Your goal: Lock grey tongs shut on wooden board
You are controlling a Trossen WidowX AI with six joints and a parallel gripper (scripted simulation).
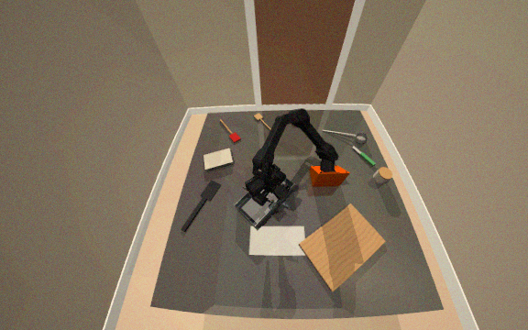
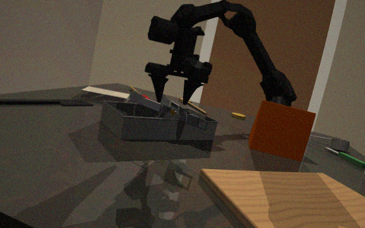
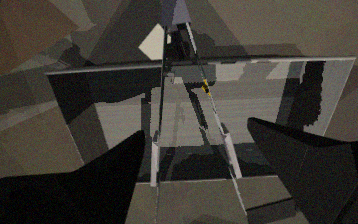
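The yellow mark is 30 mm to the left of my gripper tip, 20 mm below it and 10 mm behind it. The rest, counted from my gripper tip: wooden board 340 mm behind, 240 mm to the left, 80 mm below; grey roasting tin 60 mm below, 30 mm ahead, 10 mm to the right; black spatula 390 mm ahead, 90 mm below.
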